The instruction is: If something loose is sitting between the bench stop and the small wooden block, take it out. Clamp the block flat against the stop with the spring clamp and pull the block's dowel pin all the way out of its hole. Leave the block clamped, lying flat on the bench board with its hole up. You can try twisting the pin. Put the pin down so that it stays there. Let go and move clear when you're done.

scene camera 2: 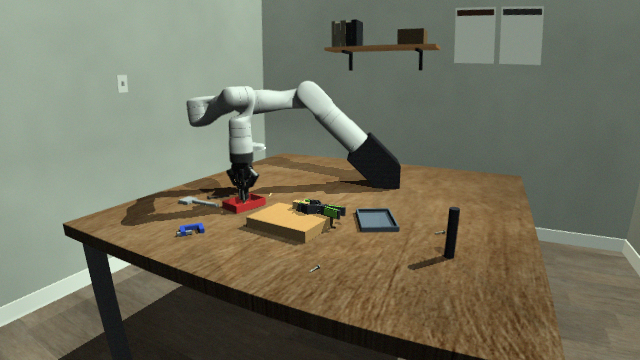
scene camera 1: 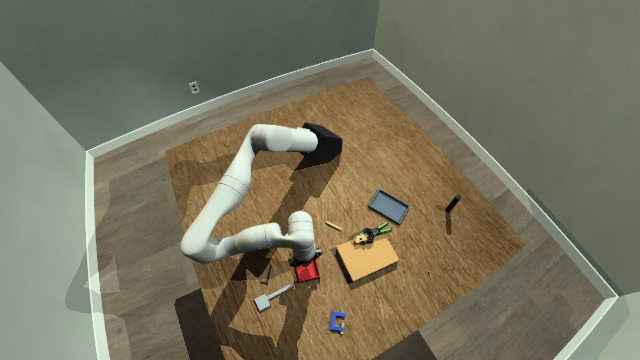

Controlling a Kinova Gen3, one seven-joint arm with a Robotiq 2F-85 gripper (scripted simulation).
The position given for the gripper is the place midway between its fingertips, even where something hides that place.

In view: the gripper (scene camera 2: pixel 244 199), a bench board (scene camera 2: pixel 281 219) and a blue-grey tray (scene camera 2: pixel 374 219).
The bench board is seen too in scene camera 1 (scene camera 1: pixel 362 260). The blue-grey tray is seen too in scene camera 1 (scene camera 1: pixel 382 202).
